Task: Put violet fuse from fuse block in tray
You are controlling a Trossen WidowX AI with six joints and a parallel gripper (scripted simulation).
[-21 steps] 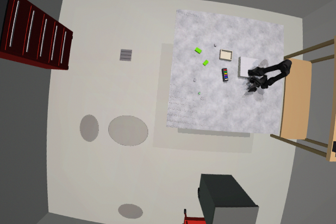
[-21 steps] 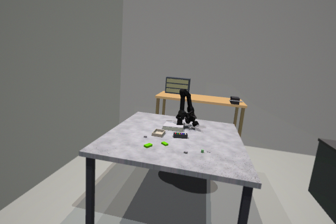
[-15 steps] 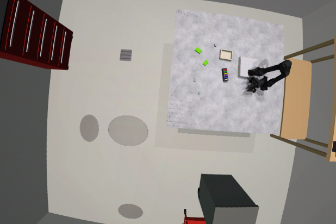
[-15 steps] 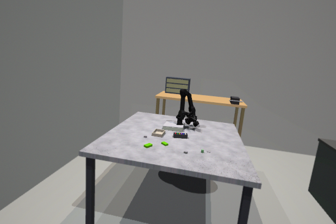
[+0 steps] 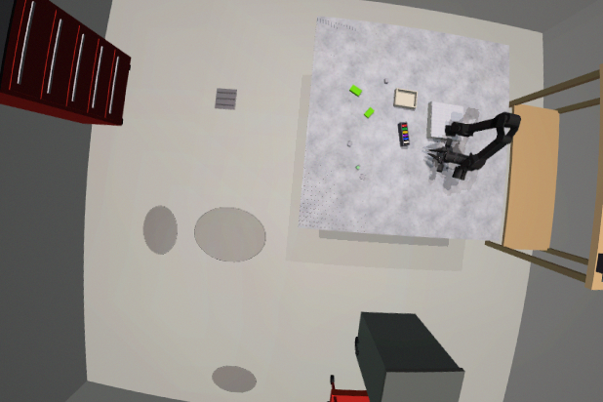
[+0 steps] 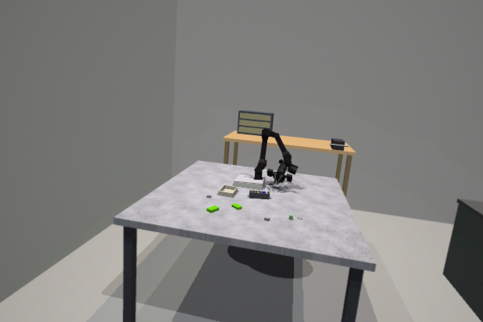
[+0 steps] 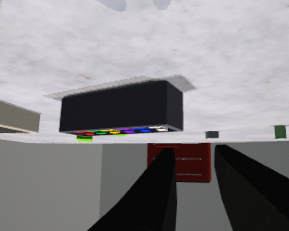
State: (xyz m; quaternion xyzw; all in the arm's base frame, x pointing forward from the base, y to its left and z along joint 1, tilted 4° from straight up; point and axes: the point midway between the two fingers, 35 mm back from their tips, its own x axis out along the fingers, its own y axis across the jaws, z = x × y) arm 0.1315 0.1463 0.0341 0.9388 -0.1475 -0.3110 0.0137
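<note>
Right now the blue fuse is 120 mm ahead of my gripper tip, 70 mm to the right of it and 40 mm below it. The rest, counted from my gripper tip: white fuse 120 mm ahead, 50 mm to the right, 40 mm below; then violet fuse 120 mm ahead, 90 mm to the right, 40 mm below; then yellow fuse 130 mm ahead, 110 mm to the right, 40 mm below.
</note>
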